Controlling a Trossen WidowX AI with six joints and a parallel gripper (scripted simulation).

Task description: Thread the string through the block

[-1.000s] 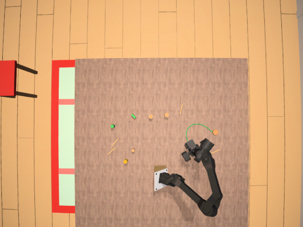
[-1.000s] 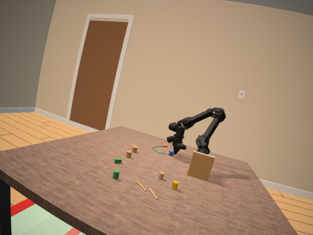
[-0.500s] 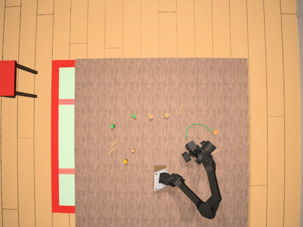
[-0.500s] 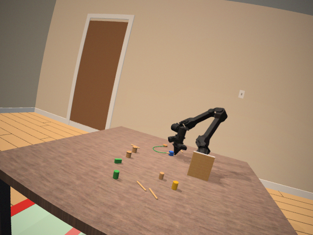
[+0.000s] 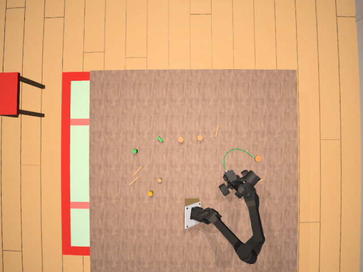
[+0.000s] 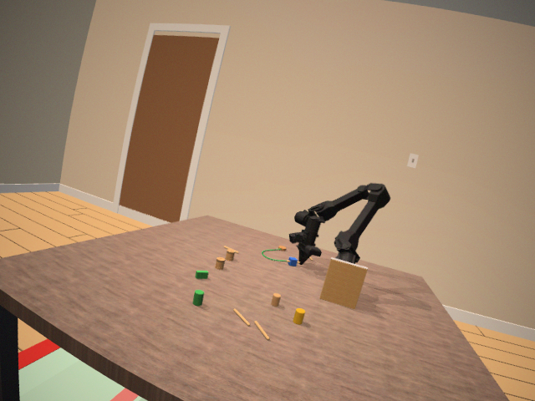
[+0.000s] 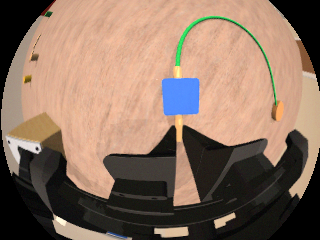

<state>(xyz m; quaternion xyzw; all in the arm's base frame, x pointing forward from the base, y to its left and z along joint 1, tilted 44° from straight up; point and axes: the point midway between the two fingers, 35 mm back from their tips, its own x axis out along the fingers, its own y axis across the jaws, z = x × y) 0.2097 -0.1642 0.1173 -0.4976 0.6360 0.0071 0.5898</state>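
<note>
Right now the blue block is 30 mm ahead of my gripper tip, 20 mm to the left of it and 10 mm above it. The rest, counted from my gripper tip: yellow peg 160 mm behind, 470 mm to the left, 10 mm above; round wooden button 150 mm ahead, 150 mm to the right; thin wooden stick 30 mm ahead, 30 mm to the left, 10 mm above.
</note>
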